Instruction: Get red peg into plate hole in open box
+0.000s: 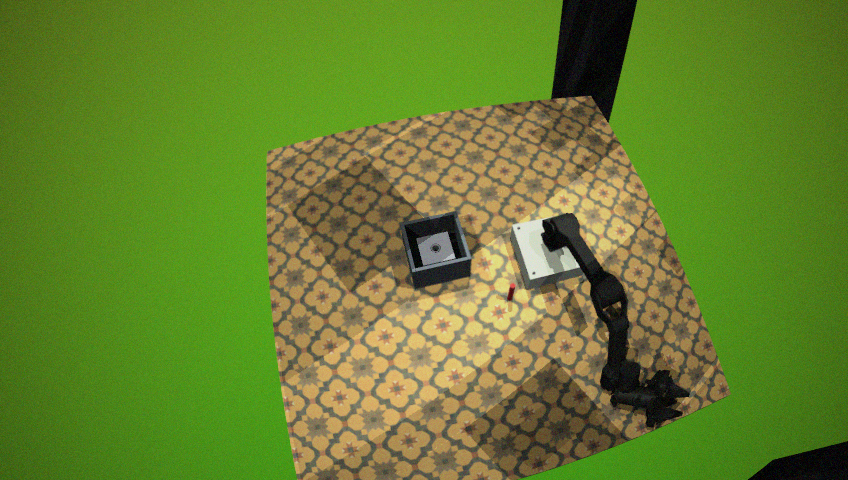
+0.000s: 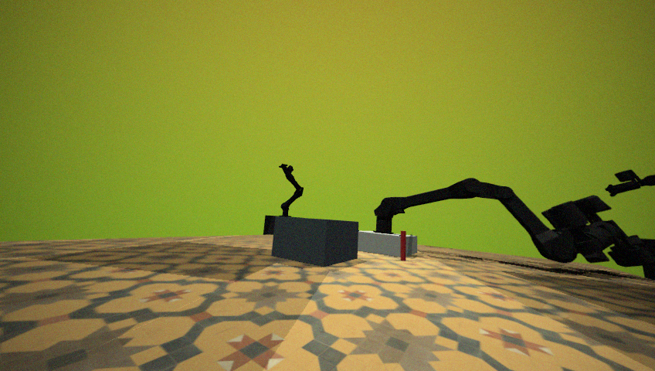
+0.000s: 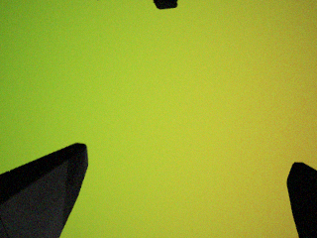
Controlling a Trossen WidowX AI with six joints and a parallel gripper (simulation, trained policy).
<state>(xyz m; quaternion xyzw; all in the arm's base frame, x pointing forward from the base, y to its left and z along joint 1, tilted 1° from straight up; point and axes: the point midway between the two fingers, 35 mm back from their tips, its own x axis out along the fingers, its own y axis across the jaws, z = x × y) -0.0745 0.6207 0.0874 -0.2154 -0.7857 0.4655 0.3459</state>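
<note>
My gripper tip is 28 cm short of the red peg, 55 cm to the left of it and 11 cm above it. The rest, counted from my gripper tip: grey plate (43 cm ahead, 75 cm to the right, 10 cm below); dark box (43 cm ahead, 75 cm to the right, 12 cm below).
</note>
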